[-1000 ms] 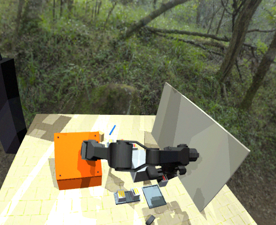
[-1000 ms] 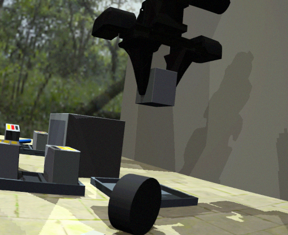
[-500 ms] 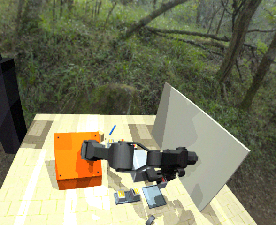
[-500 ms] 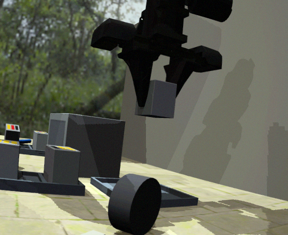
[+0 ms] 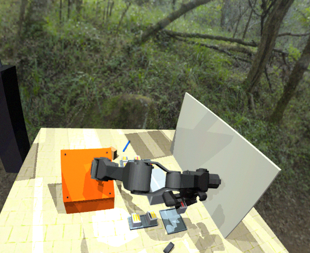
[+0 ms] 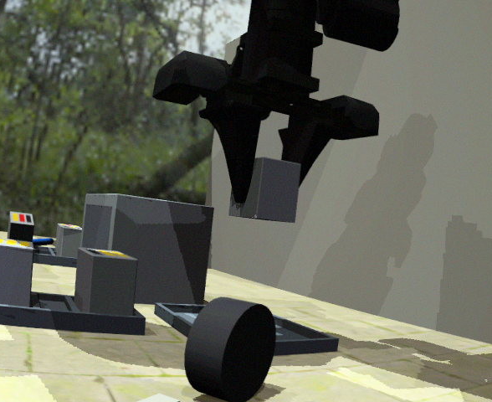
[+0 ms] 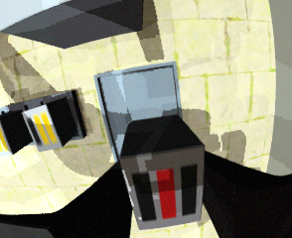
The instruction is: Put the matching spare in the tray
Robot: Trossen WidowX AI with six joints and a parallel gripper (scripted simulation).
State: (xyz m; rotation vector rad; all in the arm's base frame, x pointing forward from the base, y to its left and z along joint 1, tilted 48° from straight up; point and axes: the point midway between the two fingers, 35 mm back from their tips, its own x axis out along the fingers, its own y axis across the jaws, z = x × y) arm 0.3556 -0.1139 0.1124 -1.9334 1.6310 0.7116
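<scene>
My gripper tip is 10 mm past the flat tray and 100 mm above it. Round my gripper tip: grey mounted unit (60 mm behind, 190 mm to the left, 50 mm below); rack (150 mm behind, 90 mm below); black puck (70 mm behind, 140 mm to the right, 80 mm below).
</scene>
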